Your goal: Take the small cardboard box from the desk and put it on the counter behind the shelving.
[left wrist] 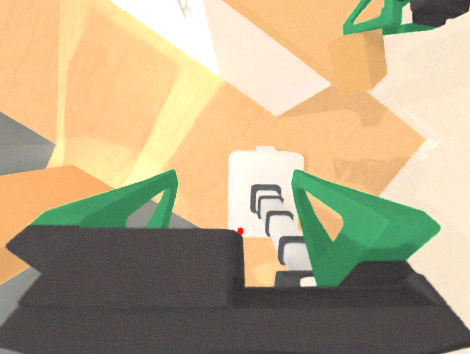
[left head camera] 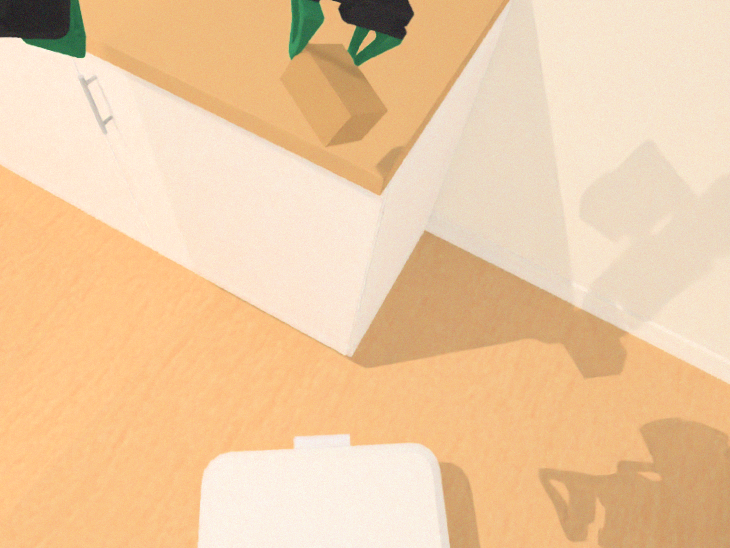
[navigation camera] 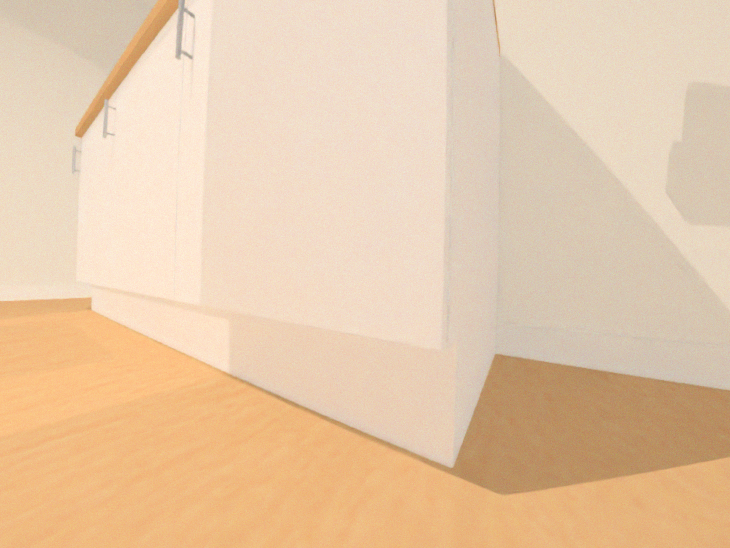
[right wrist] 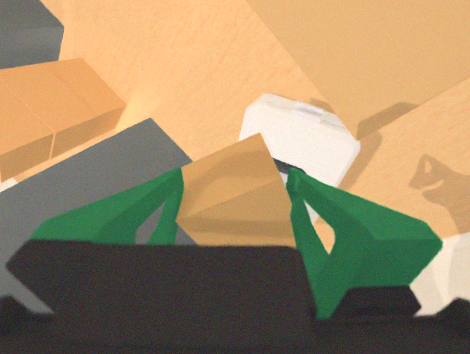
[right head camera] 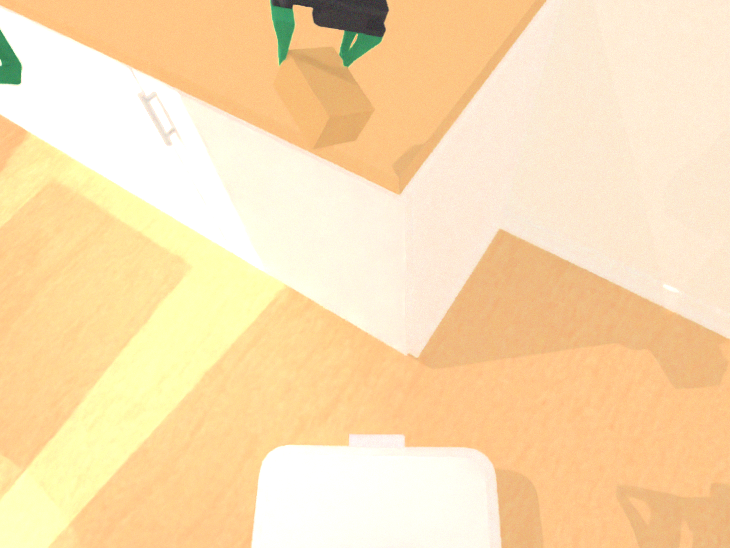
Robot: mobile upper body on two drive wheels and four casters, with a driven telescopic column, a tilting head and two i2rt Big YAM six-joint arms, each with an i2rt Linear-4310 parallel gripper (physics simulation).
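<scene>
The small cardboard box is tilted between the fingers of my right gripper, which is shut on its upper end. In both head views the box appears over the wooden top of the white counter, near its corner. A shadow lies on the top apart from the box; the exact gap is hard to tell. My left gripper is open and empty; part of it shows at the upper left of both head views.
My white base stands on the wood floor before the counter's corner. A pale wall is at the right. Cabinet handles stick out. Grey surfaces and an orange-brown block lie at the left.
</scene>
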